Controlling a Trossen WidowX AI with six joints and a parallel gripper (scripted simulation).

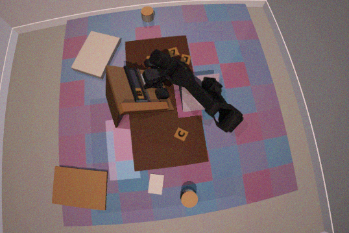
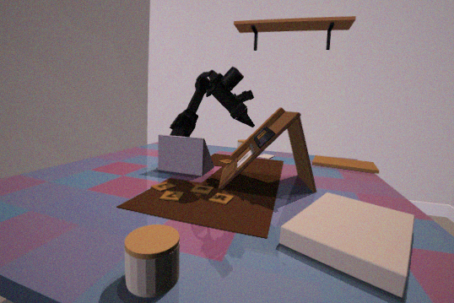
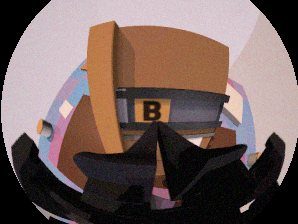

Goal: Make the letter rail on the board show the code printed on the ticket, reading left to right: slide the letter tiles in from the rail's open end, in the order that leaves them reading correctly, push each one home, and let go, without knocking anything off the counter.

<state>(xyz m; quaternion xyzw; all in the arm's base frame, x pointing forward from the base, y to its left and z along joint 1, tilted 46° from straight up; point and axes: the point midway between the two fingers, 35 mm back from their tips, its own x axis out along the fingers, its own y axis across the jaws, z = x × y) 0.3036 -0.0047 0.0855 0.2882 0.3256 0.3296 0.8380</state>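
My gripper tip is 3 cm short of the orange letter tile, 1 cm to the right of it and 3 cm above it. The rest, counted from my gripper tip: white ticket: 8 cm to the right, 10 cm below; then brown mat: 11 cm behind, 3 cm to the right, 20 cm below; then cream slab: 33 cm ahead, 29 cm to the right, 18 cm below.
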